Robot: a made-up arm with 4 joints. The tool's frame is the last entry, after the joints. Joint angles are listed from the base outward.
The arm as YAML. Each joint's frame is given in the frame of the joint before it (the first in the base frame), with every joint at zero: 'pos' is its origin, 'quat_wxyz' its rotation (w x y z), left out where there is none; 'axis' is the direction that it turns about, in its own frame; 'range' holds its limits. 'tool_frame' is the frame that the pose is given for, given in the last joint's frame.
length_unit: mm
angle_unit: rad
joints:
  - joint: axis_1
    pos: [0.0, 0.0, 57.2]
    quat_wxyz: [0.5, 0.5, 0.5, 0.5]
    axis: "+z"
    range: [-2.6, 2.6]
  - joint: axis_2
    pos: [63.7, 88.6, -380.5]
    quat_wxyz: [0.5, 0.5, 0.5, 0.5]
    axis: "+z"
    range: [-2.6, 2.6]
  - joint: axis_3
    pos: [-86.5, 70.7, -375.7]
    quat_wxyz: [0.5, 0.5, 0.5, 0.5]
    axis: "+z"
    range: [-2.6, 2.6]
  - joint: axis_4
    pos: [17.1, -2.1, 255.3]
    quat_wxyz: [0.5, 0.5, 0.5, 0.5]
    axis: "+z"
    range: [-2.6, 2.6]
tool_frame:
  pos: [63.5, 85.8, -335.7]
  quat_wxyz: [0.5, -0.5, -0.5, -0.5]
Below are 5 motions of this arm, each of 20 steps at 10 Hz.
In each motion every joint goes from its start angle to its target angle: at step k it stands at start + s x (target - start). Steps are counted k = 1, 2, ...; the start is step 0. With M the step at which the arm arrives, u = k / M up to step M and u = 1 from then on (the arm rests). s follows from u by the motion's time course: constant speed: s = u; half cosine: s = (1 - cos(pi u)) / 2; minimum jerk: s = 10 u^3 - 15 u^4 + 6 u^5.
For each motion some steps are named. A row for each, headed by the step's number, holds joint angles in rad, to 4 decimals.
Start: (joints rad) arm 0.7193 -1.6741 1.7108 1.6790
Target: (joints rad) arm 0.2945 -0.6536 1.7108 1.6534
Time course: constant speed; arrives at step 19
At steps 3, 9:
3: 0.6522 -1.5130 1.7108 1.6750
9: 0.5181 -1.1907 1.7108 1.6669

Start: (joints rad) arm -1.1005 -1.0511 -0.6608 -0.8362
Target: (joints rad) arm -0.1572 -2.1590 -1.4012 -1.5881
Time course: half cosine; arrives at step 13
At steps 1, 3, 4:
1: -1.0868 -1.0672 -0.6716 -0.8471
3: -0.9819 -1.1904 -0.7539 -0.9307
4: -0.8968 -1.2904 -0.8207 -0.9986

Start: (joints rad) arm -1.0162 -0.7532 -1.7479 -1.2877
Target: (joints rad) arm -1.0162 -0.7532 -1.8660 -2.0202
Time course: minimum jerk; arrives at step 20
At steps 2, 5, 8, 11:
2: -1.0162 -0.7532 -1.7489 -1.2940
5: -1.0162 -0.7532 -1.7601 -1.3635
8: -1.0162 -0.7532 -1.7854 -1.5202
11: -1.0162 -0.7532 -1.8179 -1.7222

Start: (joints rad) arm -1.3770 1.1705 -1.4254 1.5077
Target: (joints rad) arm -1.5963 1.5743 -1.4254 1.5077
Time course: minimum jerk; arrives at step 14
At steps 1, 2, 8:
1: -1.3777 1.1718 -1.4254 1.5077
2: -1.3821 1.1799 -1.4254 1.5077
8: -1.5156 1.4257 -1.4254 1.5077

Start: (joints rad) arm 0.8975 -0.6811 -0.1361 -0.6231
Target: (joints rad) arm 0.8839 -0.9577 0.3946 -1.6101
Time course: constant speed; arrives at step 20
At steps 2, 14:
2: 0.8961 -0.7088 -0.0830 -0.7218
14: 0.8880 -0.8747 0.2354 -1.3140

